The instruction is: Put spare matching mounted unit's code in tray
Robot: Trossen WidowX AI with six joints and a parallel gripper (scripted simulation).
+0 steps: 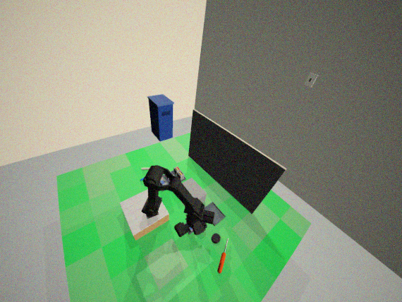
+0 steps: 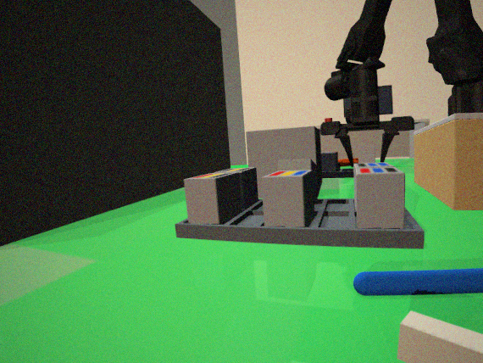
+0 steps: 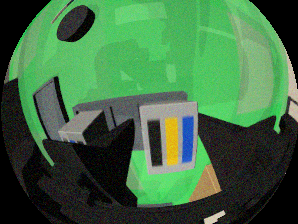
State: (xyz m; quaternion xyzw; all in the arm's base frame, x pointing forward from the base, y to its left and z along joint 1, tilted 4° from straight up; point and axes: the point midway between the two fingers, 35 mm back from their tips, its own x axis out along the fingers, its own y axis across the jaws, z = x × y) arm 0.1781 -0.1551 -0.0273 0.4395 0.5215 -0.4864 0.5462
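The flat grey tray lies 18 cm ahead of my gripper tip, 3 cm to the left of it and 1 cm below it. Also, from my gripper tip: grey spare 3 cm above; then grey mounted unit 20 cm to the left, 10 cm ahead, 3 cm above; then black disc 11 cm to the right, 11 cm ahead, 1 cm below.
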